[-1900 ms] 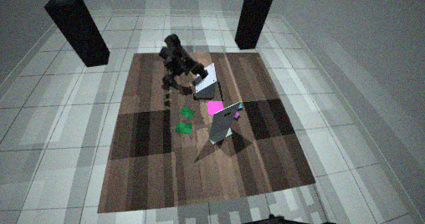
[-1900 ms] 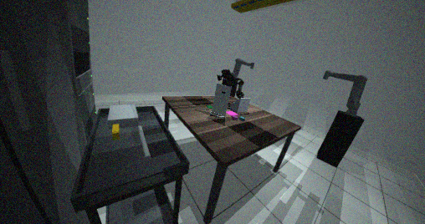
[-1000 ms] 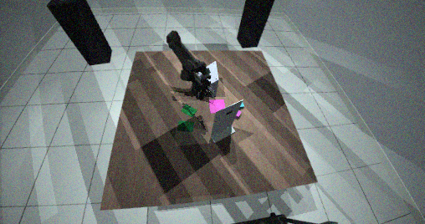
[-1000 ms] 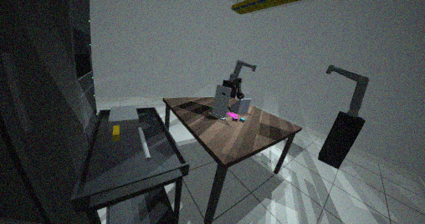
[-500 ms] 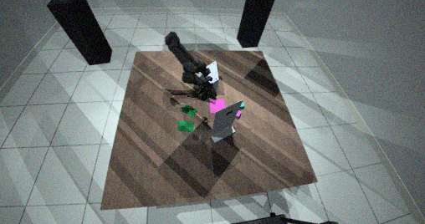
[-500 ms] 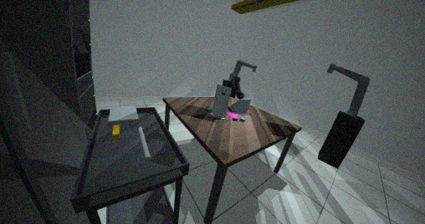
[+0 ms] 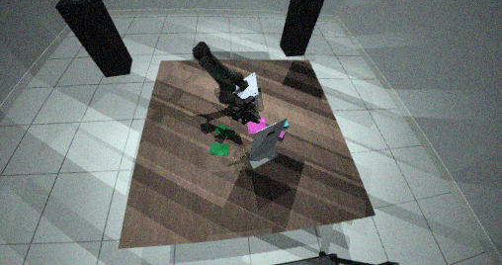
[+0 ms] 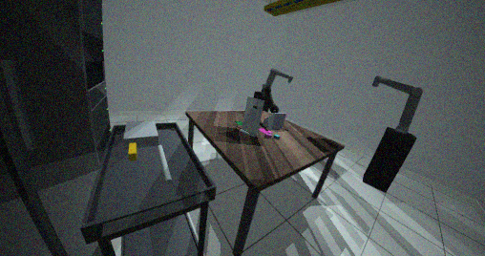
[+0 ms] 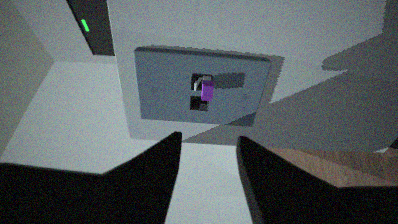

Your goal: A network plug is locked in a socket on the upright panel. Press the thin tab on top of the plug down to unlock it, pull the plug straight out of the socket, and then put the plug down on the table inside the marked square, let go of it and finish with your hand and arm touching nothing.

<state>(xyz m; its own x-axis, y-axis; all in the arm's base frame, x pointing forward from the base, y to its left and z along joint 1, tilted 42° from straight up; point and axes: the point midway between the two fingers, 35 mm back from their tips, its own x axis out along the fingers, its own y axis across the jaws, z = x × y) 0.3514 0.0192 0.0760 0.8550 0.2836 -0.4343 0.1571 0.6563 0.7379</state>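
Right now the purple plug is 7 cm ahead of my gripper tip and 2 cm to the left of it. From my gripper tip the other things lie so: magenta patch (13 cm behind, 5 cm to the left, 25 cm below); then grey panel (8 cm ahead, 3 cm to the left, 10 cm below).
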